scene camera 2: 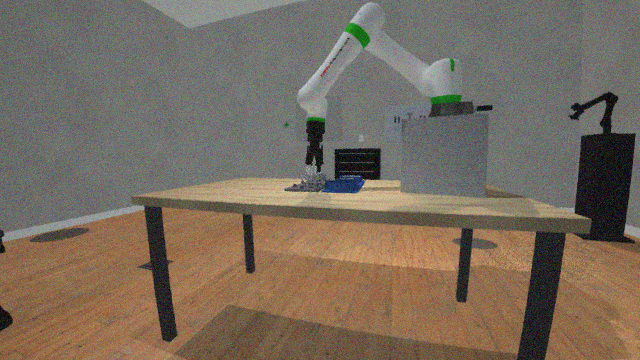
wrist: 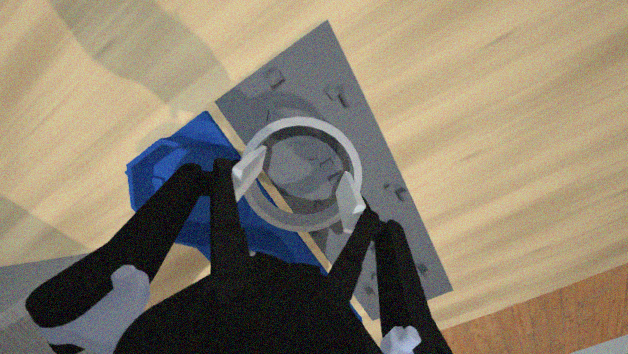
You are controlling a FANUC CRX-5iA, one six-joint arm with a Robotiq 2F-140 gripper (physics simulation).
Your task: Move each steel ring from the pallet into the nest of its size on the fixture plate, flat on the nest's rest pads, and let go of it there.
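Places are measured from the arm's base along level axes (x back, y right, z up), in metres.
Where they show: gripper, fingertip midpoint: (wrist: 303,170); arm's base, origin of the base link: (scene camera 2: 445,117).
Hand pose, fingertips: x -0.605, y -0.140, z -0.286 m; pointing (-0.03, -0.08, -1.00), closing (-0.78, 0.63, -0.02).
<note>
Each offset is from my fingertips to the top centre of the thing. "spot": to the spot under its first point. Level surfaces: height alone.
A large steel ring @[spot: dx -0.021, dy -0.052, dz +0.026 m] (wrist: 301,121) is held by my gripper (wrist: 303,170) (scene camera 2: 314,169); the pale finger pads reach inside it at its left and right and press against its inner wall. The ring looks about level, low over the grey fixture plate @[spot: dx -0.063, dy -0.110, dz -0.035 m] (wrist: 320,55) (scene camera 2: 295,189). Whether it touches the rest pads cannot be told. Small raised blocks of the nests show around and through the ring. The blue pallet (wrist: 205,125) (scene camera 2: 343,186) lies close beside the plate; its near part is hidden under the gripper in the wrist view, and no smaller rings can be made out there.
The wooden table @[dz -0.047 m] (scene camera 2: 370,209) (wrist: 500,150) carries the plate and pallet. The grey robot pedestal (scene camera 2: 444,155) stands to the right of the pallet in the scene view. A black drawer cabinet (scene camera 2: 357,162) is behind the table, and a black stand (scene camera 2: 604,185) with a small arm is at the far right.
</note>
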